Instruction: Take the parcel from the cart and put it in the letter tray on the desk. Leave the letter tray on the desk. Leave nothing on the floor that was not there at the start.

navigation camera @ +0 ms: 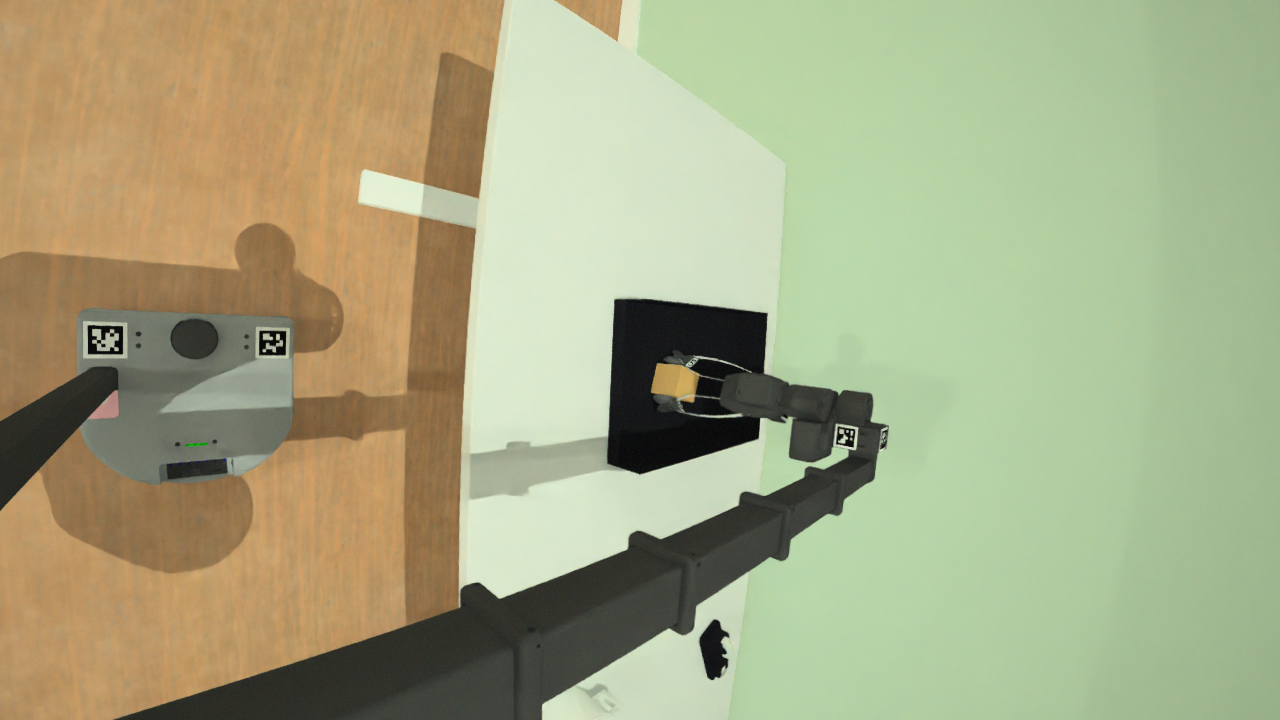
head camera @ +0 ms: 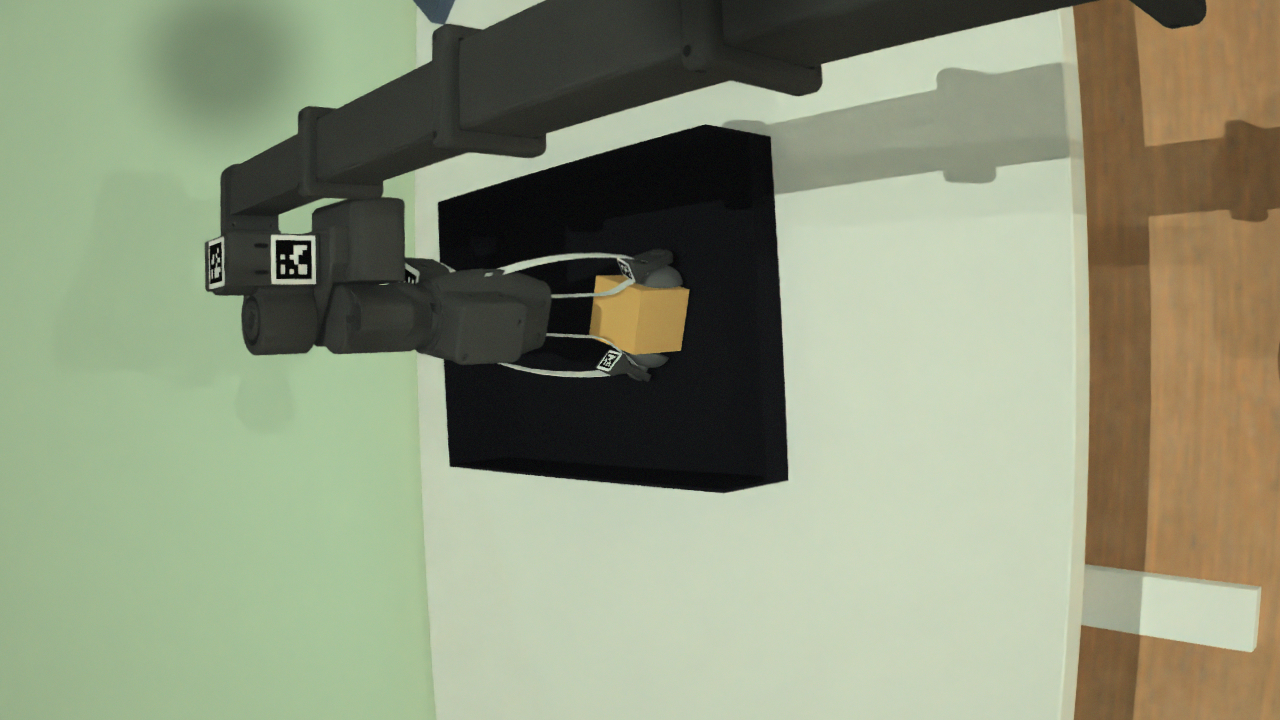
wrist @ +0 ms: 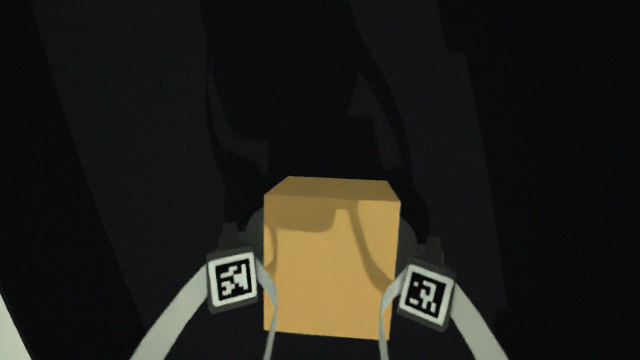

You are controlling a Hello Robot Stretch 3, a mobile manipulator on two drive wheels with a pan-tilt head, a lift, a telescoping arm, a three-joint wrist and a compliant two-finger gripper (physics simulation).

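Frame: origin at the robot's base, x ahead, y left, z up, level; metres.
Where they show: gripper, fingertip midpoint: point(navigation camera: 660, 379) point(head camera: 668, 316) point(wrist: 329, 236); robot's base, origin of the base link: point(navigation camera: 195, 336).
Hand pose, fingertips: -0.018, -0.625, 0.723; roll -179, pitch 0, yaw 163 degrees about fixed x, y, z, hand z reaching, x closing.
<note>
Things, the pixels of their top centre, and the offset from my fingertips, as dx, dy, dz. "*": a spot on its surface instead. Level surfaces: height alone.
- orange-yellow box, middle of its top: point(wrist: 330, 273) point(head camera: 613, 313) point(navigation camera: 687, 384) -0.003, -0.004, +0.055
- black letter tray, middle of its top: point(wrist: 270, 123) point(head camera: 555, 322) point(navigation camera: 714, 381) +0.002, -0.063, +0.068
- white desk, its level: dz -0.002
- black object, middle of its top: point(navigation camera: 736, 662) -0.652, -0.261, +0.067
- pale object, surface spot: point(navigation camera: 595, 698) * -0.530, +0.142, +0.028
- blue object, surface spot: point(head camera: 434, 7) * -0.358, -0.336, +0.015
The parcel, an orange-yellow box point(head camera: 660, 320) point(navigation camera: 674, 382) point(wrist: 330, 280), is held upright between the two fingertips of my gripper point(head camera: 656, 313) point(navigation camera: 671, 380) point(wrist: 329, 236). The gripper is shut on it, with one rubber tip pressed against each side. Parcel and fingertips are over the inside of the black letter tray point(head camera: 554, 420) point(navigation camera: 626, 385) point(wrist: 100, 125), within its walls as seen from above. Whether the parcel's underside touches the tray floor is hidden. The tray lies on the white desk point(head camera: 930, 358) point(navigation camera: 581, 223) point(wrist: 10, 335). The cart does not show in these views.
My telescoping arm point(head camera: 572, 85) point(navigation camera: 608, 582) reaches across the desk beside the tray. A black object point(navigation camera: 714, 649) and a pale object point(navigation camera: 595, 698) are on the desk; part of a blue object point(head camera: 434, 7) shows. My base point(navigation camera: 187, 394) stands on the wood floor near a white desk leg point(head camera: 1199, 617) point(navigation camera: 389, 189).
</note>
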